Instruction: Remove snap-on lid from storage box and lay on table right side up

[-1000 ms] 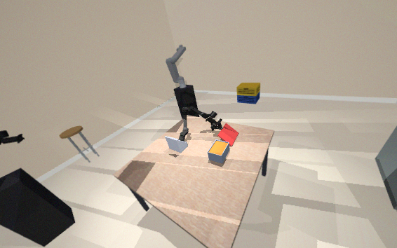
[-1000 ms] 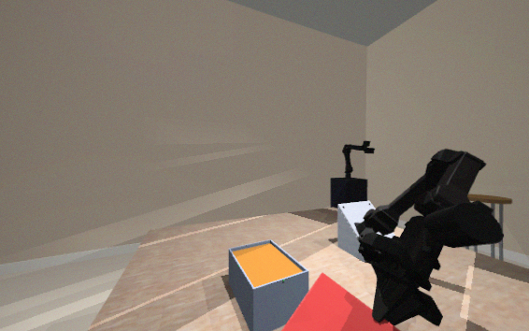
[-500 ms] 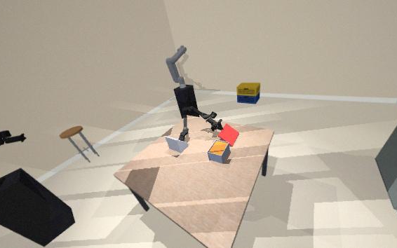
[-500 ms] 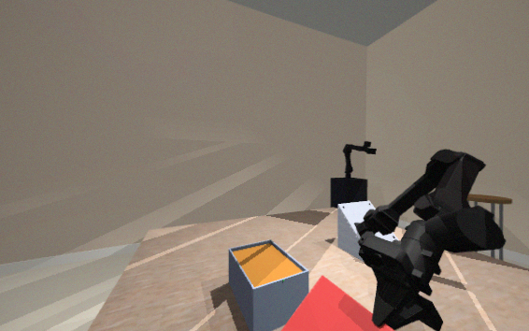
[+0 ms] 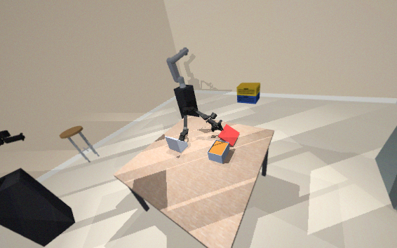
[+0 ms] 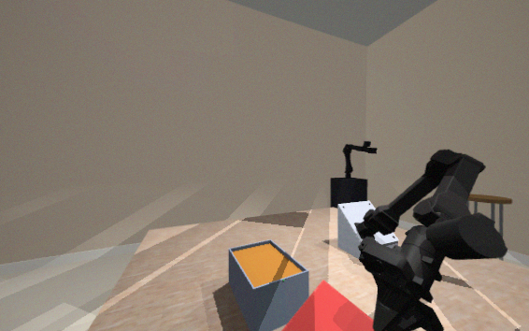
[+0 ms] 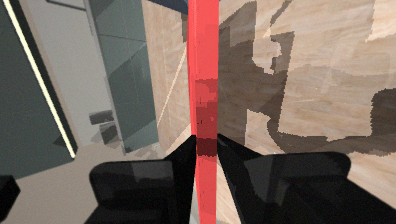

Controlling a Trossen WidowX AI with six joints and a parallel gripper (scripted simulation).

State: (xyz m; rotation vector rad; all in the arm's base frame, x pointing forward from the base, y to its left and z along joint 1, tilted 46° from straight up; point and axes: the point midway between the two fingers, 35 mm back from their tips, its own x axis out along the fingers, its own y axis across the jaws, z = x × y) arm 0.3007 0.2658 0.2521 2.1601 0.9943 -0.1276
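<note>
Now: the lid 70 mm ahead of my gripper tip, 40 mm below it and 10 mm to the left of it. Round my gripper tip: storage box (260 mm to the right, 120 mm ahead, 50 mm below).
</note>
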